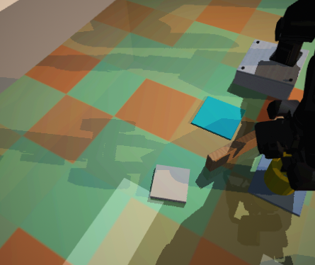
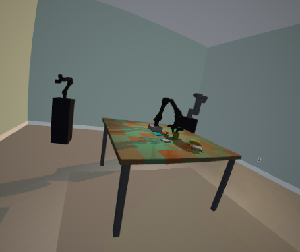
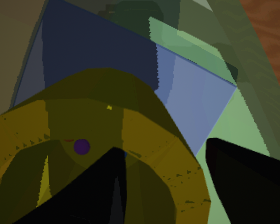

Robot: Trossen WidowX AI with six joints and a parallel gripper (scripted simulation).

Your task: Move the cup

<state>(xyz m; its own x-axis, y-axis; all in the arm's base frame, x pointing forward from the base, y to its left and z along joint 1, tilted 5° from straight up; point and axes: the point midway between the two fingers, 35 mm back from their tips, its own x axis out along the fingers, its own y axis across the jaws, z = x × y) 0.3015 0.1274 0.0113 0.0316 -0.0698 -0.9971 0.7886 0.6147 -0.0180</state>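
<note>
The yellow cup is 20 mm ahead of my gripper tip and 20 mm to the left of it. From my gripper tip the other things lie so: cyan pad: 60 mm behind, 180 mm to the right, 40 mm below; grey-blue pad: 20 mm ahead, 20 mm to the left, 40 mm below; wooden bar: 20 mm behind, 80 mm to the right, 20 mm below.
</note>
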